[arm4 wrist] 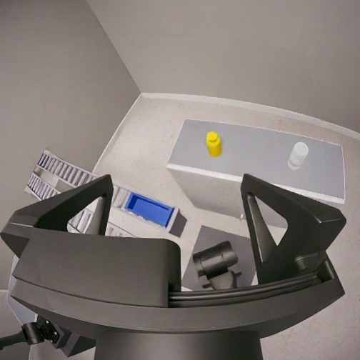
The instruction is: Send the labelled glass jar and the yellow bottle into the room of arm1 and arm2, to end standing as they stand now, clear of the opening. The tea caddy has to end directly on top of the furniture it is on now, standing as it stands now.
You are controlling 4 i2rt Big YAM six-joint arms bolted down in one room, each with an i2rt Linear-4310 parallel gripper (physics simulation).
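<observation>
A yellow bottle (214, 145) stands upright on the left part of a grey-topped cabinet (255, 150). A pale, see-through glass jar (299, 153) stands towards the right end of the same top; its label cannot be made out. The tea caddy does not show in this view. The arm4 gripper (177, 177) is open, with its two fingers wide apart and nothing between them; it hangs high above the floor, away from the bottle and the jar. The grippers of arm1, arm2 and arm3 do not show.
A roller conveyor (119, 196) runs from the left wall, with a blue tray (150, 210) at its near end. A black arm base (216, 260) stands on a dark plate (207, 236) in front of the cabinet. Part of another black arm (34, 332) shows at the lower left.
</observation>
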